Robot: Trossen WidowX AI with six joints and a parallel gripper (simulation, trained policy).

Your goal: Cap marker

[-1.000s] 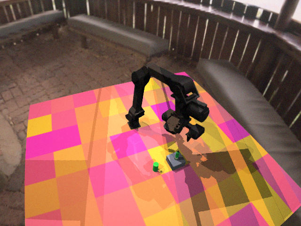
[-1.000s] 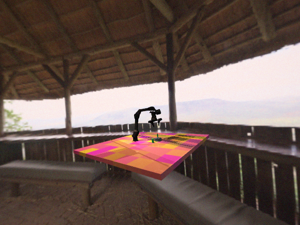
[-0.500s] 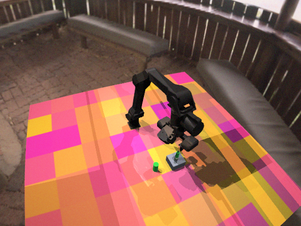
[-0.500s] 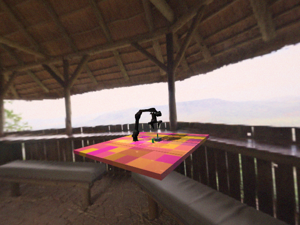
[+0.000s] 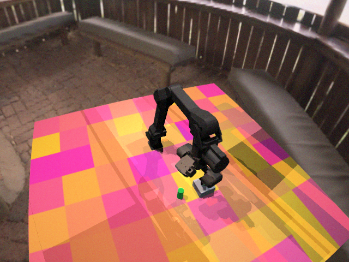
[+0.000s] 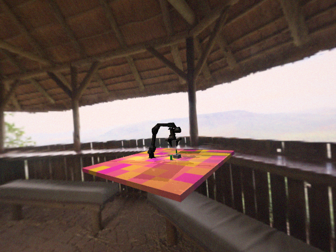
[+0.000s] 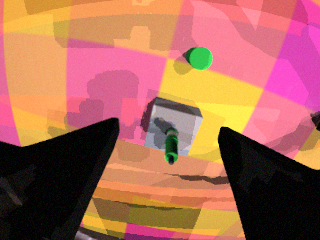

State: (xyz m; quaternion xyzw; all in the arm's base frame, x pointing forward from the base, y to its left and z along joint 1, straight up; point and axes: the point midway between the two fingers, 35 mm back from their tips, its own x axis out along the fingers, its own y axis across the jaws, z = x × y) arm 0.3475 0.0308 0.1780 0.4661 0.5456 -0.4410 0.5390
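Right now the green cap is 2 cm behind my gripper tip, 4 cm to the right of it and 12 cm below it. From my gripper tip the other things lie so: grey holder block: 2 cm behind, 7 cm to the left, 12 cm below.
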